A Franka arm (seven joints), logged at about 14 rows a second.
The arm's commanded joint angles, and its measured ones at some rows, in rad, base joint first. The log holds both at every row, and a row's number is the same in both.
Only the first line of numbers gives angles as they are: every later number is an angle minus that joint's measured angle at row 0.
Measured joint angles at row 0: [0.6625, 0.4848, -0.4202, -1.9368, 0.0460, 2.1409, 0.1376]
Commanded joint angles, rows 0 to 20: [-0.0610, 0.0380, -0.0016, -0.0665, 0.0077, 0.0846, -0.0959]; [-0.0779, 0.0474, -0.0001, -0.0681, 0.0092, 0.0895, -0.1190]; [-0.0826, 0.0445, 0.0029, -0.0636, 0.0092, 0.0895, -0.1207]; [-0.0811, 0.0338, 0.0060, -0.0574, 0.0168, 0.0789, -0.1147]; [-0.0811, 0.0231, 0.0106, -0.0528, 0.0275, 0.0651, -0.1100]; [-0.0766, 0.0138, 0.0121, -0.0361, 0.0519, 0.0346, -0.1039]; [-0.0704, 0.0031, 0.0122, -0.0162, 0.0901, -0.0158, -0.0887]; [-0.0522, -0.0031, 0.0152, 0.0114, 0.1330, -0.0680, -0.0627]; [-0.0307, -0.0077, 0.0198, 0.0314, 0.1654, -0.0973, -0.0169]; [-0.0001, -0.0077, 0.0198, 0.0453, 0.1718, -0.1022, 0.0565]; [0.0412, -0.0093, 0.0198, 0.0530, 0.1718, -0.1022, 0.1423]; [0.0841, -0.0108, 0.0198, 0.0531, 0.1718, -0.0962, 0.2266]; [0.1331, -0.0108, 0.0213, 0.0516, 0.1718, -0.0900, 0.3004]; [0.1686, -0.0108, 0.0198, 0.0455, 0.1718, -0.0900, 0.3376]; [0.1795, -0.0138, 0.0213, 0.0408, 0.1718, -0.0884, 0.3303]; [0.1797, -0.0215, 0.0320, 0.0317, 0.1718, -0.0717, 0.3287]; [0.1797, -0.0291, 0.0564, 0.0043, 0.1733, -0.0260, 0.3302]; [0.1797, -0.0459, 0.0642, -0.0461, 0.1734, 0.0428, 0.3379]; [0.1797, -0.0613, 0.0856, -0.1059, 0.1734, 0.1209, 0.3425]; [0.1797, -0.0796, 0.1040, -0.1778, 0.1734, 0.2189, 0.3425]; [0.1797, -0.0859, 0.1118, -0.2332, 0.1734, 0.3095, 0.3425]
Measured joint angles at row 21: [0.1891, -0.0151, 0.0774, -0.0783, 0.1634, 0.1550, 0.3354]
